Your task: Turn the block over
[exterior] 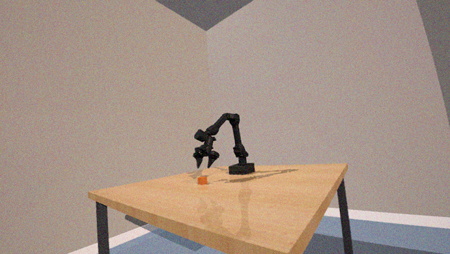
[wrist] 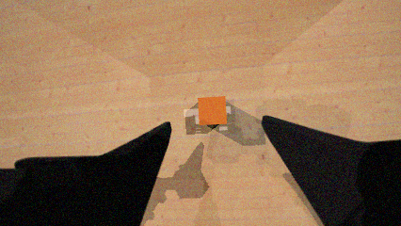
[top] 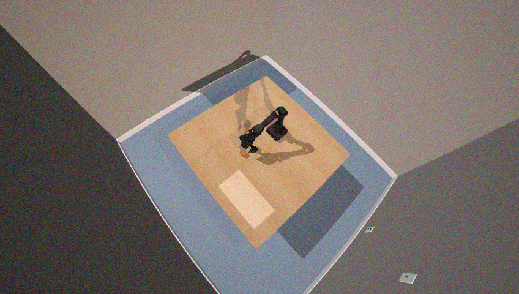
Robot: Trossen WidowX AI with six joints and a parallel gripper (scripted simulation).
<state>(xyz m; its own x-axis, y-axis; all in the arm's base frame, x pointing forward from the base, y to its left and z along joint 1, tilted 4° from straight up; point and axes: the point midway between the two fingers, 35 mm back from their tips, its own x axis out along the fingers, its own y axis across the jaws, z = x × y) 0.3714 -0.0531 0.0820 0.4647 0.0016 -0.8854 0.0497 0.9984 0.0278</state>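
Right now my gripper tip is 7 cm above the orange block.
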